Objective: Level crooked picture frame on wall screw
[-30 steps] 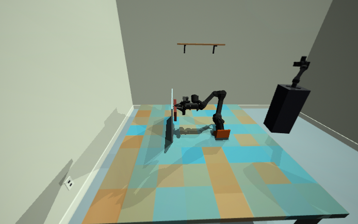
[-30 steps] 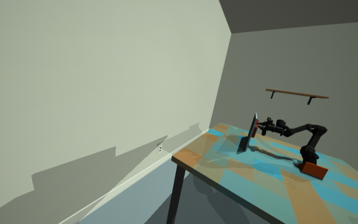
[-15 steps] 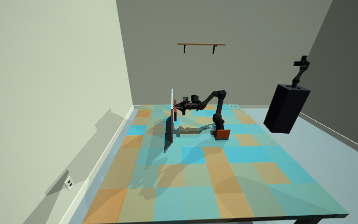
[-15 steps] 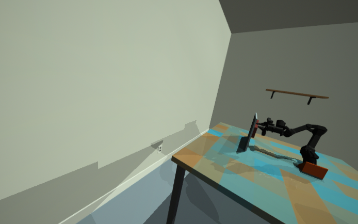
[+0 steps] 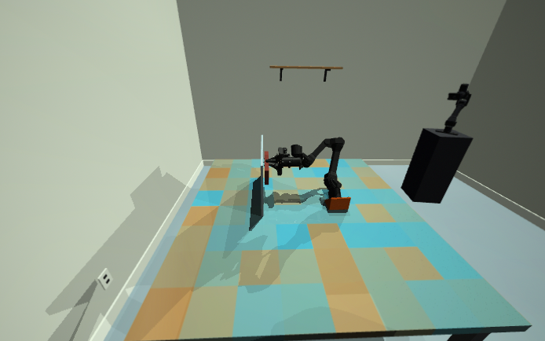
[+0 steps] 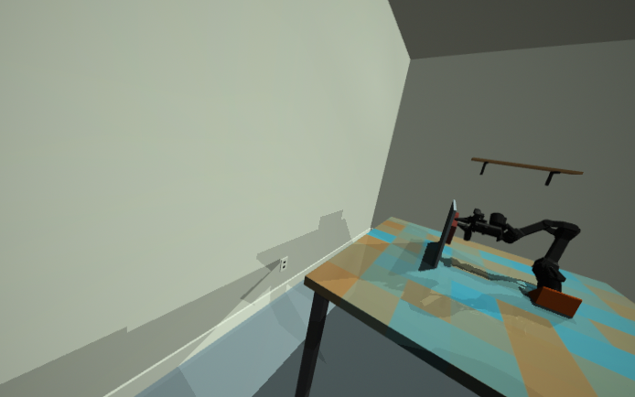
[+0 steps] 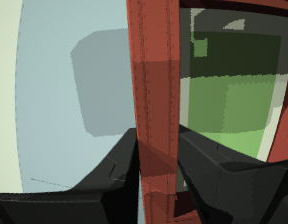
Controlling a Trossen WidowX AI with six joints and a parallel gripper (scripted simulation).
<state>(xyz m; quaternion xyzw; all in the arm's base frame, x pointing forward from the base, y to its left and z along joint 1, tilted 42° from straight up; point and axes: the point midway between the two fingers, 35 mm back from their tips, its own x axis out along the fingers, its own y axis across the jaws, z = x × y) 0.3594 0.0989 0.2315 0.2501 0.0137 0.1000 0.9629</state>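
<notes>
Right now my gripper tip is 50 mm above the picture frame, 20 mm to the left of it and 10 mm short of it. Also, from my gripper tip: wall panel (60 mm below, 20 mm ahead).
</notes>
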